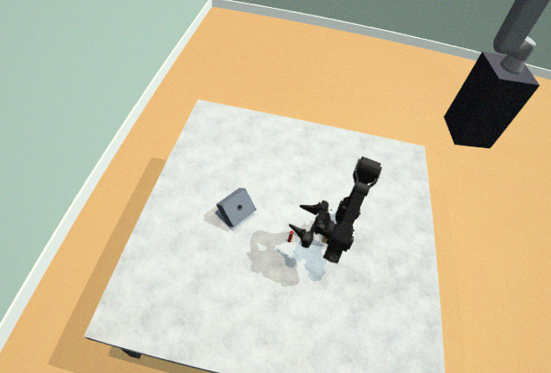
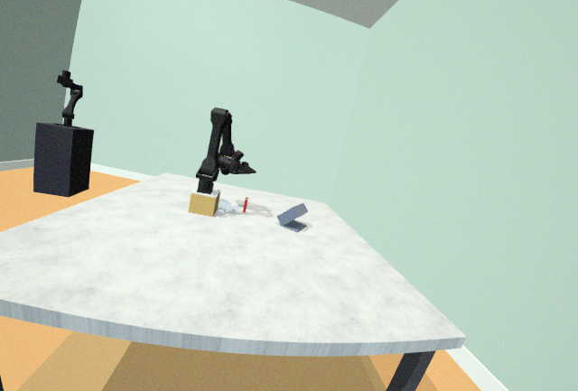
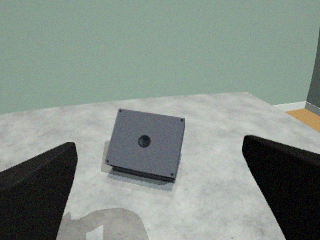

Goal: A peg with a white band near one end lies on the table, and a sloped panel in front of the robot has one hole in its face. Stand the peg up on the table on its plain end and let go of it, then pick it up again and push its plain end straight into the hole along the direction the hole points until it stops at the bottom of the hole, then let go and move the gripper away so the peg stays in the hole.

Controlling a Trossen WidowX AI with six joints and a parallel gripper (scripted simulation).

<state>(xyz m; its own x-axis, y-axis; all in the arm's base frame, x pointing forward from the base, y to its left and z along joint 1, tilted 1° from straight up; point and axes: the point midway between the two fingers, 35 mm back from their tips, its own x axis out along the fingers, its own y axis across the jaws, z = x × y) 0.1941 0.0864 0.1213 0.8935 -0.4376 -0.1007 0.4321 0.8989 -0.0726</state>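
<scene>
Right now the red peg is 10 mm behind my gripper tip and 160 mm below it. Round my gripper tip: grey sloped panel: 220 mm ahead, 120 mm to the right, 160 mm below.
</scene>
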